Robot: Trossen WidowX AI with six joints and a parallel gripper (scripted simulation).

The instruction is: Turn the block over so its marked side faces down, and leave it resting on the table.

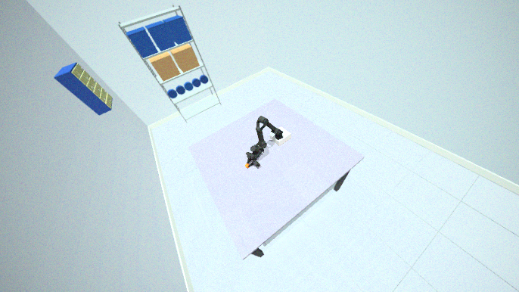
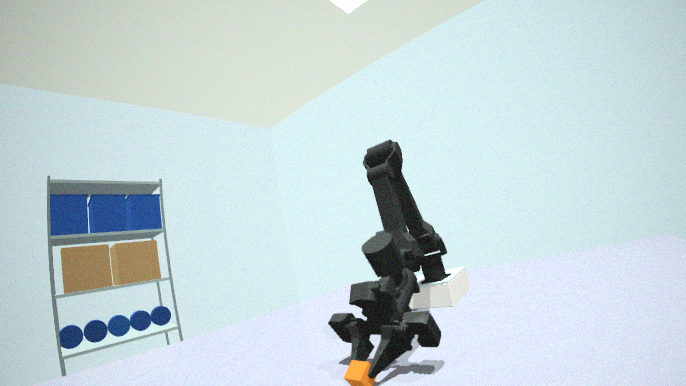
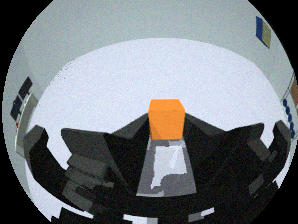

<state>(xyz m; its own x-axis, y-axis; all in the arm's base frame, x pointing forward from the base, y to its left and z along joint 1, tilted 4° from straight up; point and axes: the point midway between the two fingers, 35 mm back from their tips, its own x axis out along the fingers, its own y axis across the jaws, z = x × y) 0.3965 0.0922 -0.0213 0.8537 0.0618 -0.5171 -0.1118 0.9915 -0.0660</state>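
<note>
My gripper tip is now 10 mm past the block and 10 mm above it.
</note>
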